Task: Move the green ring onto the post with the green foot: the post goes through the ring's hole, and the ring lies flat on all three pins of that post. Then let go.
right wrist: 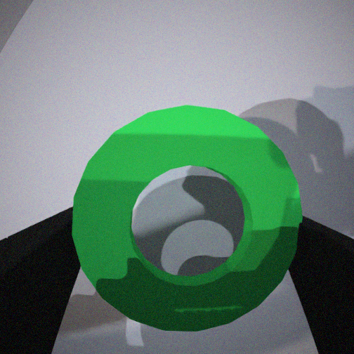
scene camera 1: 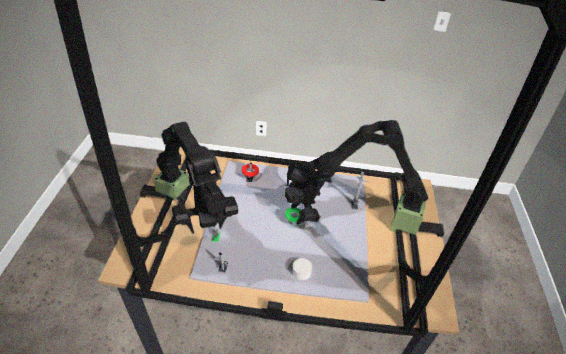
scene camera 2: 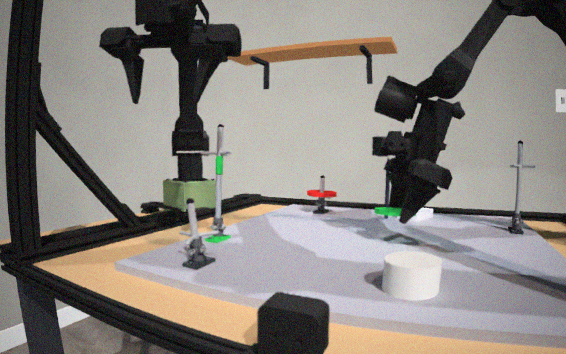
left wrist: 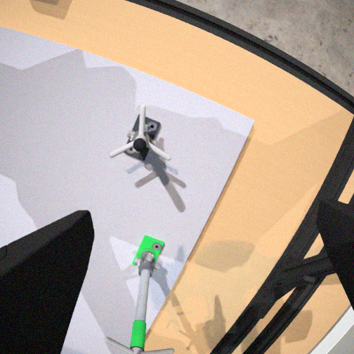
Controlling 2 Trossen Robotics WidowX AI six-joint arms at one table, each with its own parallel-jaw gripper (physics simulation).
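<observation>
The green ring is held roughly flat above the middle of the mat. My right gripper is shut on it, with one finger at each side; through its hole bare mat and shadows show. In scene camera 2 a right finger hides part of the ring. The post with the green foot stands upright at the mat's left, well apart from the ring. It has a green band below its three pins and no ring on it. My left gripper is open and empty, close to that post and high up.
A short dark-footed post stands front left. A red ring sits on a post at the back. A tall post stands right. A white cylinder, a dark spike and a white block also stand there.
</observation>
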